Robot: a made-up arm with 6 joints.
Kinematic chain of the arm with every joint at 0, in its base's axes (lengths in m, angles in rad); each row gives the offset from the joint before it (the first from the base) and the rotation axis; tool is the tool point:
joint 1: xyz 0 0 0.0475 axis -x
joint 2: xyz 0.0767 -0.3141 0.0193 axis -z
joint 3: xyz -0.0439 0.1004 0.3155 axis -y
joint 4: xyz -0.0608 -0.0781 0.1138 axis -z
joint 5: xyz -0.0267 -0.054 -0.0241 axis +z
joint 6: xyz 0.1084 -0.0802 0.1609 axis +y
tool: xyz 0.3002 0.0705 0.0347
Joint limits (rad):
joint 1: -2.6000..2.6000
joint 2: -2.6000..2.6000
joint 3: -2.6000..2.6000
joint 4: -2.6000..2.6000
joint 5: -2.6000..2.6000
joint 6: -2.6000..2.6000
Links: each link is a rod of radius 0.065 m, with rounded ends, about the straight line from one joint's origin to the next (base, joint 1, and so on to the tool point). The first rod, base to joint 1, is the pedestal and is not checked.
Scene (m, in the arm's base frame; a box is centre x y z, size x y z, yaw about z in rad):
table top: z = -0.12
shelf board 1: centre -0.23 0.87 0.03 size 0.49 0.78 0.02 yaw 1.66
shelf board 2: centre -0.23 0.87 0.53 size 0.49 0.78 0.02 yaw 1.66
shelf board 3: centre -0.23 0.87 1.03 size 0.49 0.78 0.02 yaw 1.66
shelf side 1: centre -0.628 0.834 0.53 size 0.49 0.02 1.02 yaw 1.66
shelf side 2: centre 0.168 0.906 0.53 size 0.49 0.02 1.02 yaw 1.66
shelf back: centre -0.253 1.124 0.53 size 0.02 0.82 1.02 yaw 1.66
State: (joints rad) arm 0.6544 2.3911 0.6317 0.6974 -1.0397 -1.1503
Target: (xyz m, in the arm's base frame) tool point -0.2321 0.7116 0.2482
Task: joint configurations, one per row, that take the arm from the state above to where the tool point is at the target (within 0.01 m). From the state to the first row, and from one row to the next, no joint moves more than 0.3 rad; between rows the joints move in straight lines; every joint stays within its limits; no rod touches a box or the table.
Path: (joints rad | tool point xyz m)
1: 0.5664 2.4955 0.7196 0.4621 -1.0768 -0.8666 | 0.2667 0.5064 0.4839
2: 0.4784 2.6000 0.8075 0.2269 -1.1139 -0.5829 | 0.2237 0.4555 0.5097
3: 0.6739 2.3401 0.7053 0.3029 -1.0940 -0.6353 | 0.0927 0.5614 0.4270
4: 0.8694 2.0802 0.6032 0.3789 -1.0741 -0.6877 | -0.0339 0.6297 0.3497
5: 1.0649 1.8203 0.5010 0.4549 -1.0541 -0.7401 | -0.1454 0.6741 0.2896
6: 1.2604 1.5604 0.3988 0.5309 -1.0342 -0.7925 | -0.2321 0.7116 0.2482

